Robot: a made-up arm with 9 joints. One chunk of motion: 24 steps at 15 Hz.
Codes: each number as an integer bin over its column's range. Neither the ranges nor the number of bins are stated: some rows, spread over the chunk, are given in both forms.
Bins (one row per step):
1: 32 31 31 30 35 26 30 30 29
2: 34 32 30 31 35 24 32 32 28
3: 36 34 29 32 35 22 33 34 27
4: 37 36 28 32 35 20 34 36 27
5: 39 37 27 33 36 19 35 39 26
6: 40 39 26 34 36 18 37 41 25
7: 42 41 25 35 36 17 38 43 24
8: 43 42 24 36 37 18 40 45 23
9: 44 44 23 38 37 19 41 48 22
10: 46 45 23 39 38 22 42 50 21
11: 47 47 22 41 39 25 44 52 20
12: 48 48 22 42 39 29 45 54 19
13: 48 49 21 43 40 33 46 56 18
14: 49 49 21 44 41 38 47 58 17
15: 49 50 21 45 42 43 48 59 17
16: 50 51 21 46 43 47 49 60 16
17: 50 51 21 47 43 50 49 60 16
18: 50 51 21 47 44 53 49 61 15
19: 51 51 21 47 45 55 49 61 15
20: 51 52 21 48 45 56 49 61 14
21: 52 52 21 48 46 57 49 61 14
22: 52 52 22 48 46 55 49 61 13
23: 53 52 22 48 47 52 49 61 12
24: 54 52 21 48 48 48 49 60 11
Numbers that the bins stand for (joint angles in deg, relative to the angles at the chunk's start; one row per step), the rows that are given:
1: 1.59 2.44 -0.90 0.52 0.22 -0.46 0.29 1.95 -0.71
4: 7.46 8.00 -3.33 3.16 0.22 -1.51 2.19 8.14 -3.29
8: 14.51 14.67 -6.57 8.43 1.21 -1.86 5.05 17.43 -8.43
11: 19.21 20.22 -8.19 15.02 2.19 -0.63 6.95 24.65 -12.29
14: 21.56 22.44 -9.00 18.97 3.17 1.63 8.38 30.84 -16.14
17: 22.73 24.67 -9.00 22.92 4.16 3.73 9.33 32.90 -17.43
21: 25.08 25.78 -9.00 24.24 5.63 4.95 9.33 33.94 -20.00
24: 27.43 25.78 -9.00 24.24 6.62 3.38 9.33 32.90 -23.86
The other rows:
2: 3.94 3.56 -1.71 1.84 0.22 -0.81 1.24 4.02 -2.00
3: 6.29 5.78 -2.52 3.16 0.22 -1.16 1.71 6.08 -3.29
5: 9.81 9.11 -4.14 4.48 0.71 -1.68 2.67 11.24 -4.57
6: 10.98 11.33 -4.95 5.79 0.71 -1.86 3.62 13.30 -5.86
7: 13.33 13.56 -5.76 7.11 0.71 -2.03 4.10 15.37 -7.14
9: 15.68 16.89 -7.38 11.06 1.21 -1.68 5.52 20.52 -9.71
10: 18.03 18.00 -7.38 12.38 1.70 -1.16 6.00 22.59 -11.00
12: 20.38 21.33 -8.19 16.33 2.19 0.06 7.43 26.71 -13.57
13: 20.38 22.44 -9.00 17.65 2.68 0.76 7.90 28.78 -14.86
15: 21.56 23.56 -9.00 20.29 3.67 2.51 8.86 31.87 -16.14
16: 22.73 24.67 -9.00 21.60 4.16 3.21 9.33 32.90 -17.43
18: 22.73 24.67 -9.00 22.92 4.65 4.25 9.33 33.94 -18.71
19: 23.90 24.67 -9.00 22.92 5.14 4.60 9.33 33.94 -18.71
20: 23.90 25.78 -9.00 24.24 5.14 4.78 9.33 33.94 -20.00
22: 25.08 25.78 -8.19 24.24 5.63 4.60 9.33 33.94 -21.29
23: 26.25 25.78 -8.19 24.24 6.13 4.08 9.33 33.94 -22.57

